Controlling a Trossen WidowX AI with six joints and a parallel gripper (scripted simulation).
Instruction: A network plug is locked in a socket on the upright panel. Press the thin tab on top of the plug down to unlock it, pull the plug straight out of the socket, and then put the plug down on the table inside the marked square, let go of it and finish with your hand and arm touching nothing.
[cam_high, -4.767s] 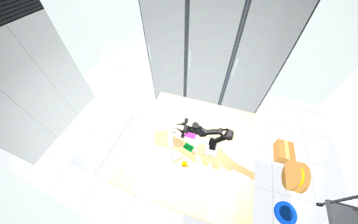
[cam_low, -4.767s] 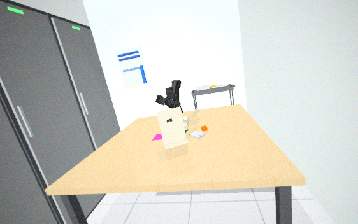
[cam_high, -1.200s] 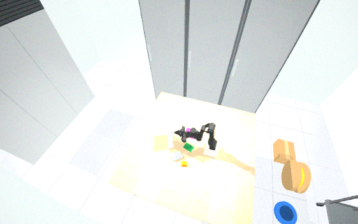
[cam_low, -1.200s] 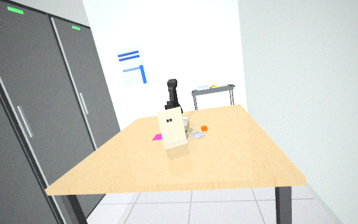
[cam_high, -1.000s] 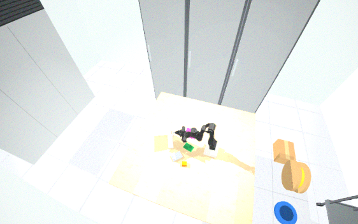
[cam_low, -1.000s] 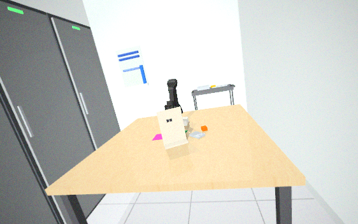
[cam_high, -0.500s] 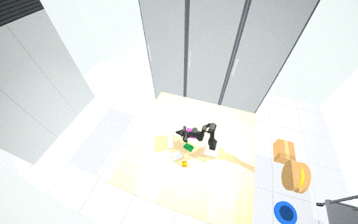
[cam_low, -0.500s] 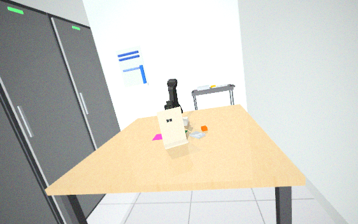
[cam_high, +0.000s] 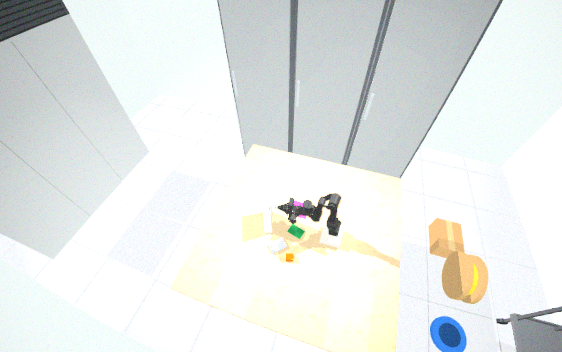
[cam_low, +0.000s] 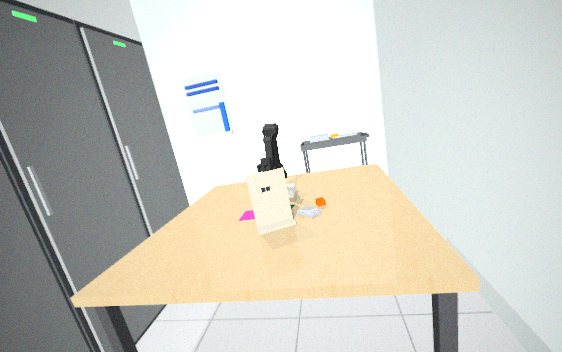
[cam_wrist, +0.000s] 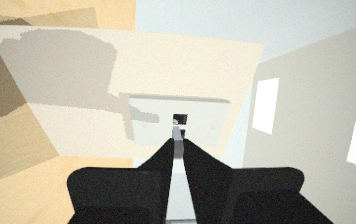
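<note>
Right now my gripper tip is 18 cm above the magenta marked square, 13 cm to the left of it and 12 cm past it. From my gripper tip the other things lie so: green board 18 cm below, 14 cm behind, 4 cm to the left; upright panel 6 cm below, 5 cm ahead, 2 cm to the left; grey network plug right at my gripper tip.
</note>
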